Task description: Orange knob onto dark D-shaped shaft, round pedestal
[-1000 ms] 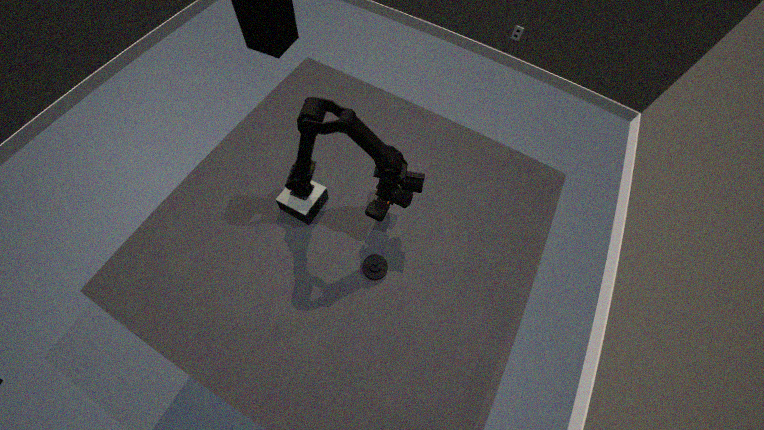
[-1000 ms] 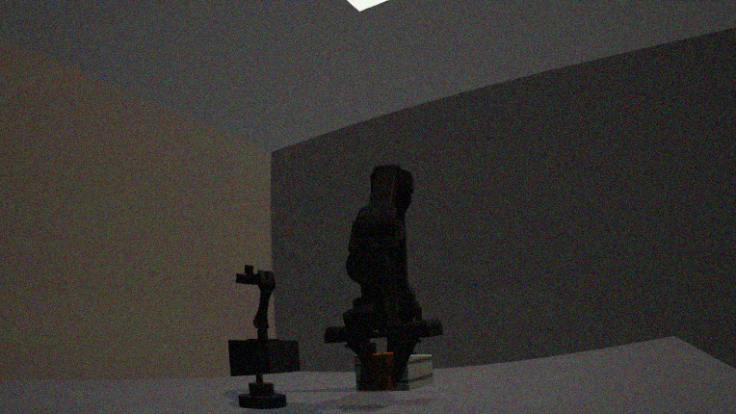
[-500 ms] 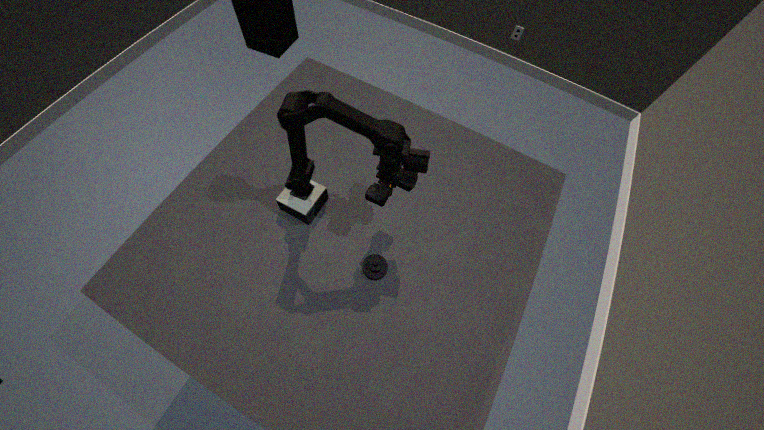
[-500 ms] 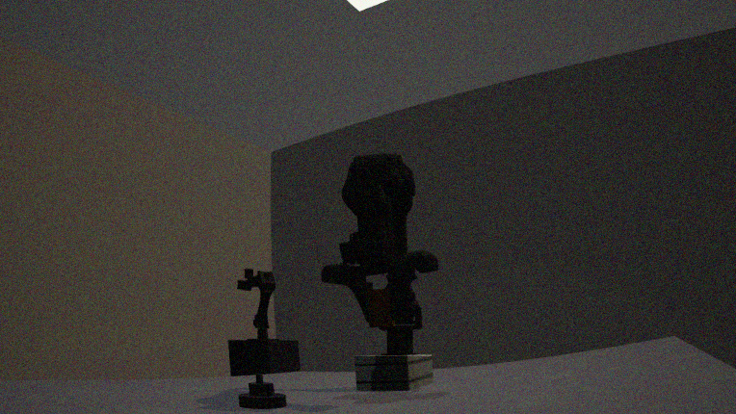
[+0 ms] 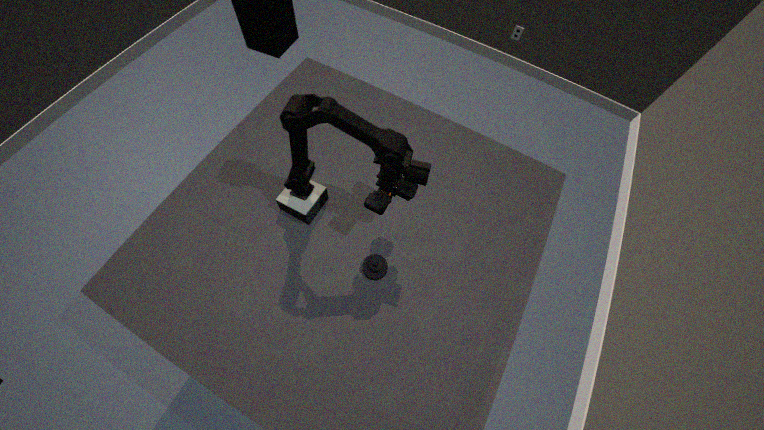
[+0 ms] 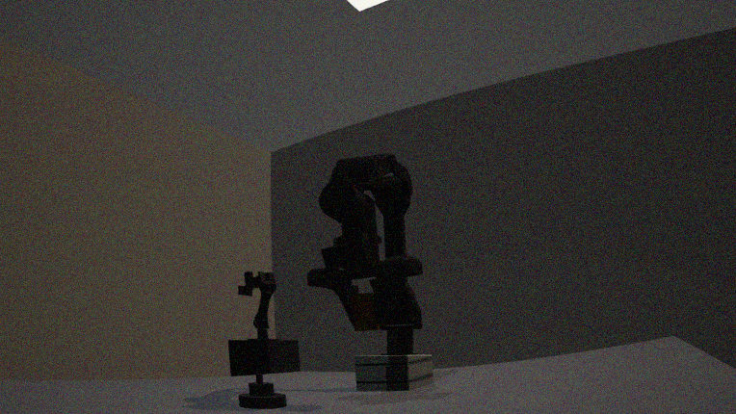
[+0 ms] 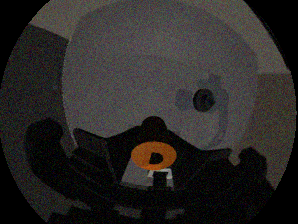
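Right now my gripper tip is 50 mm short of the round pedestal, 190 mm to the left of it and 110 mm above it. Also, from my gripper tip: orange knob: 20 mm above.
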